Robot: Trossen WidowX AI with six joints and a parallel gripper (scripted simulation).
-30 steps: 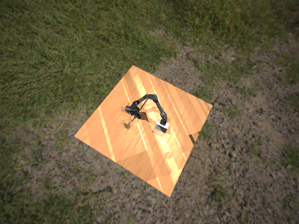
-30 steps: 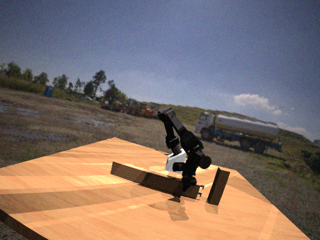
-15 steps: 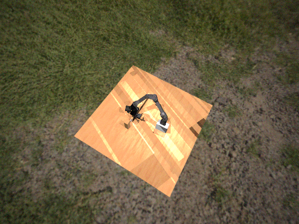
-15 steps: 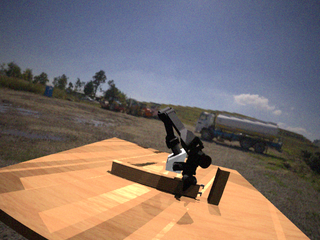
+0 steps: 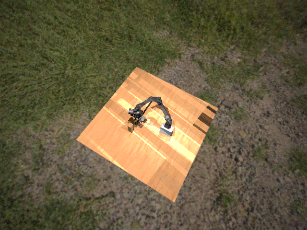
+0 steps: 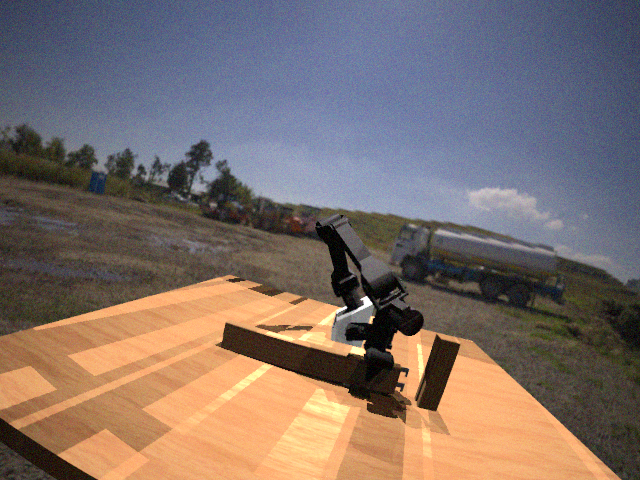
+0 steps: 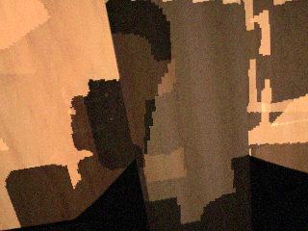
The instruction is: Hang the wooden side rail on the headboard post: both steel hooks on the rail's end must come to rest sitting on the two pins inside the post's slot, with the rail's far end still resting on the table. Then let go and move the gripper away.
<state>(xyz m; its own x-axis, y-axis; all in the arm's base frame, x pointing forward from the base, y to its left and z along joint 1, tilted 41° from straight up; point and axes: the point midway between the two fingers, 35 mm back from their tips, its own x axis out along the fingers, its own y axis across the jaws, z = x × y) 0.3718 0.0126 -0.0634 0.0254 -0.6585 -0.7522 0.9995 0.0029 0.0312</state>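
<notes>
Now: gripper tip 1 cm short of the headboard post, 16 cm to the right of it and 6 cm below it.
</notes>
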